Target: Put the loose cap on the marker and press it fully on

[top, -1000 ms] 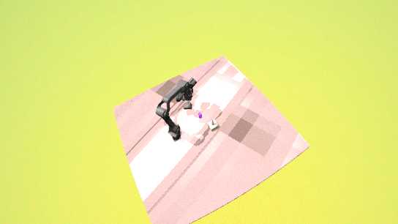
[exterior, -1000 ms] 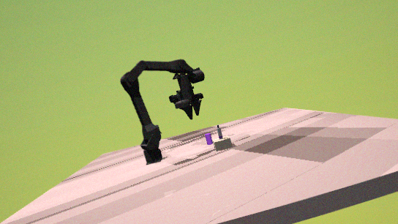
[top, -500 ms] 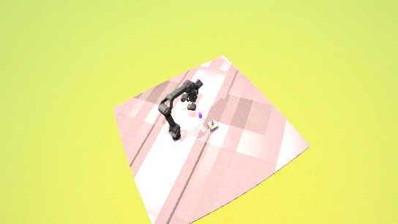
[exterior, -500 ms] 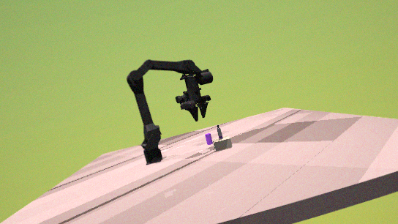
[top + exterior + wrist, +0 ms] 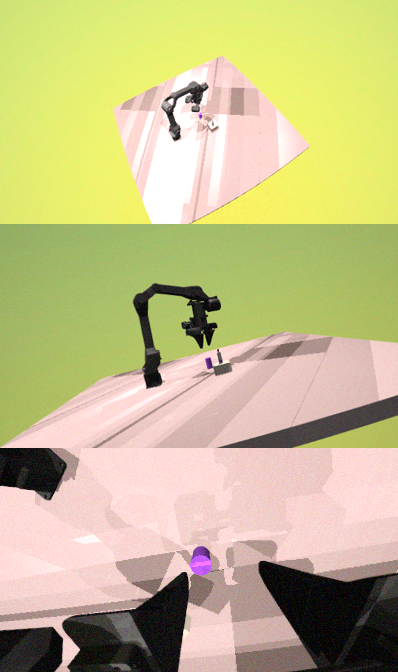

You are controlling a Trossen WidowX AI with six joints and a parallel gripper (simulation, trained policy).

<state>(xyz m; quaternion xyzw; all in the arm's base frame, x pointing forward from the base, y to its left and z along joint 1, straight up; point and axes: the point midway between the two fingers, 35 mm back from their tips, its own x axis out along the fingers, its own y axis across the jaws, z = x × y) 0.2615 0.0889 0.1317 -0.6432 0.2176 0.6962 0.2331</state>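
Right now my gripper tip is 7 cm above the purple cap and 2 cm to the left of it. From my gripper tip the other things lie so: holder block: 16 cm to the right, 8 cm below, 4 cm ahead.
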